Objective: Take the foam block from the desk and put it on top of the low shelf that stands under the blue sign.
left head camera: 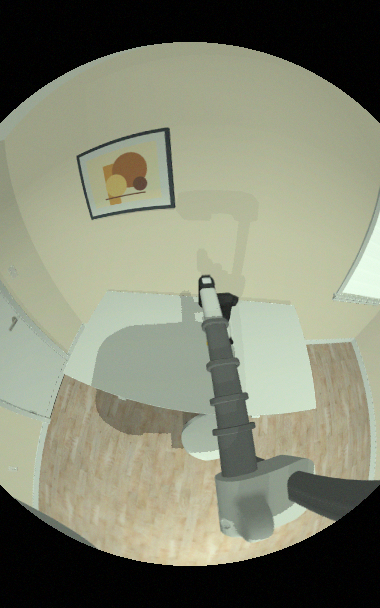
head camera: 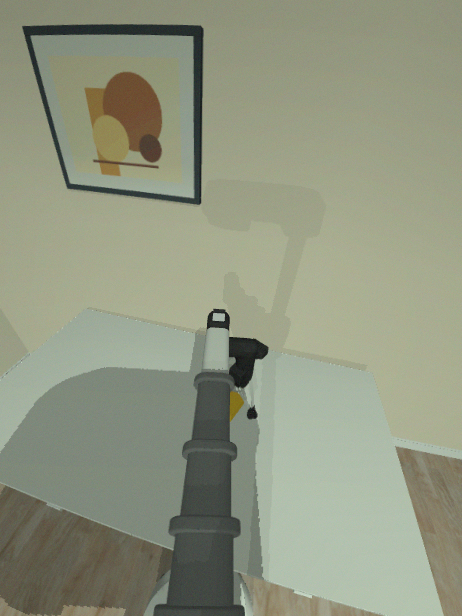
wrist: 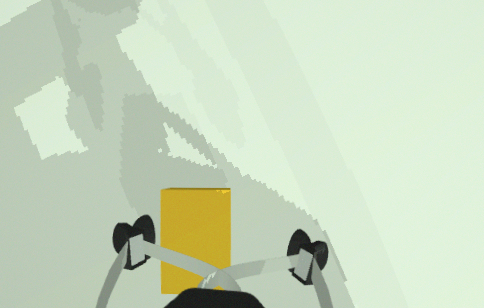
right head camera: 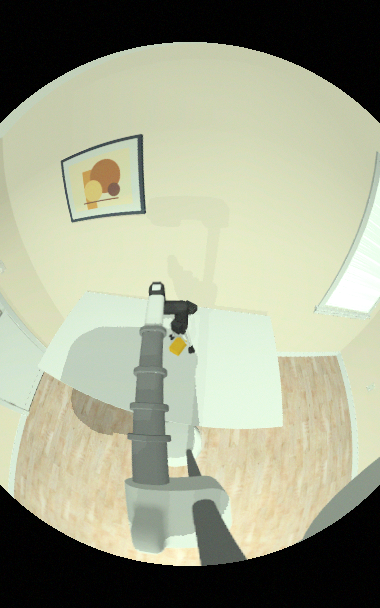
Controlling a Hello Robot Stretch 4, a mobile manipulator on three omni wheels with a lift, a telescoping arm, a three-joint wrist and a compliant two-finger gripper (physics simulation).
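Pixels of known places: gripper, fingertip midpoint: (head camera: 236, 404) (wrist: 221, 240) (right head camera: 181, 345); robot's base, origin of the base link: (left head camera: 206, 434) (right head camera: 175, 441).
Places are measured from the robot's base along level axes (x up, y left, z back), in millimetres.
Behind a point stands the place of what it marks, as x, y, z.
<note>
The foam block (head camera: 236, 404) {738, -86, -549} (right head camera: 177, 346) {738, -67, -540} (wrist: 195, 230) {738, -74, -567} is a yellow-orange box lying on the white desk (head camera: 330, 475) {693, -390, -340} (left head camera: 280, 365) {693, -422, -332} (right head camera: 240, 380) {693, -391, -326}. In the head view the arm hides part of it. My gripper (right head camera: 181, 343) {739, -87, -547} (wrist: 221, 240) {739, -87, -547} is open and points down above the desk. In the wrist view the block shows between the two fingertips, nearer the left one, with a gap on each side; it looks lower than the fingertips. The low shelf and the blue sign do not show in these views.
A framed picture (head camera: 132, 117) {1553, 315, -1021} (left head camera: 125, 175) {1529, 336, -1025} (right head camera: 104, 180) {1531, 314, -1020} hangs on the wall behind the desk. A window (left head camera: 362, 265) {1126, -1323, -714} (right head camera: 355, 270) {1203, -1364, -706} is at the right. A door (left head camera: 25, 350) {613, 1603, -523} is at the left. A round white object (left head camera: 200, 440) {187, 61, 27} stands at the desk's front edge, partly behind the arm.
</note>
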